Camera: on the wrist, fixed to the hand. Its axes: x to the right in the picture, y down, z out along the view.
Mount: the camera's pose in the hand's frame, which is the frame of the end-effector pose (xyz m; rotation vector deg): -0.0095 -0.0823 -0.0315 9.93 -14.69 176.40
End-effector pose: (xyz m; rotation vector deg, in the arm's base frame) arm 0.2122 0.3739 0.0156 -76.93 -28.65 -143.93
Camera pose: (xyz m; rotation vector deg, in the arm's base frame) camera 0.1630 0.4364 -0.0235 -29.46 47.37 18.11
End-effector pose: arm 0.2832 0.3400 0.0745 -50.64 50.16 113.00
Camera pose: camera 0.3661 0.3481 0.0443 -53.46 -46.38 -53.25
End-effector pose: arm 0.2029 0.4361 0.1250 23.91 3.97 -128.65
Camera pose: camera 0.1554 0.5027 0.0910 -2.31 -29.62 44.79
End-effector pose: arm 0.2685 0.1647 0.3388 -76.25 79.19 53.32
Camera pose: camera 0.3452 0.1276 0.3634 -93.22 -82.22 -76.91
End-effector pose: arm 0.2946 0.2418 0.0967 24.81 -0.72 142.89
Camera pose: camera 0.3389 0.3073 0.0566 -10.98 15.76 -36.03
